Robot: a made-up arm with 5 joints.
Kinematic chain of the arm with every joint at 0, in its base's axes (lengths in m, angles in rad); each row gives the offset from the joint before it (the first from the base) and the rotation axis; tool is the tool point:
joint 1: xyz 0 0 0.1 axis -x
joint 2: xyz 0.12 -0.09 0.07 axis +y
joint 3: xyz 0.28 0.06 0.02 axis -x
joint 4: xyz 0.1 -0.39 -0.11 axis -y
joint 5: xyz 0 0.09 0 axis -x
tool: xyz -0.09 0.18 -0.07
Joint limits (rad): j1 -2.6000..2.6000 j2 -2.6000..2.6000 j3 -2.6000..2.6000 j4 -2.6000..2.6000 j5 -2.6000..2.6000
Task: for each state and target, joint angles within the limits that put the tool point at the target. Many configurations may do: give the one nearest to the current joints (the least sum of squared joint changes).
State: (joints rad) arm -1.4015 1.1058 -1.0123 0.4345 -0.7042
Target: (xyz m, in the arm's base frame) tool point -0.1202 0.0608 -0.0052
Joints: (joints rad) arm -1.0388 2.0465 -0.6873 0.5705 -0.7438
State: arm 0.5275 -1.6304 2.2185 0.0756 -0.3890
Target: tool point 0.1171 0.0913 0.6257
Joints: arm 0.5217 -0.9744 2.0395 0.5713 0.1381
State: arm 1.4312 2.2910 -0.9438 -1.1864 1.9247
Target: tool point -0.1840 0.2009 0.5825
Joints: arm 2.1673 2.4118 -0.1453 -1.5255 2.6000
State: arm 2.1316 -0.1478 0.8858 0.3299 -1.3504
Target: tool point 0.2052 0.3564 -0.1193
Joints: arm 2.3790 -0.5438 1.0657 0.2633 -1.5791
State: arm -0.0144 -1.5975 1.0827 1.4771 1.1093
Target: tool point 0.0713 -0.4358 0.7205
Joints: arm -0.0864 -1.3840 0.9712 1.5055 1.2551
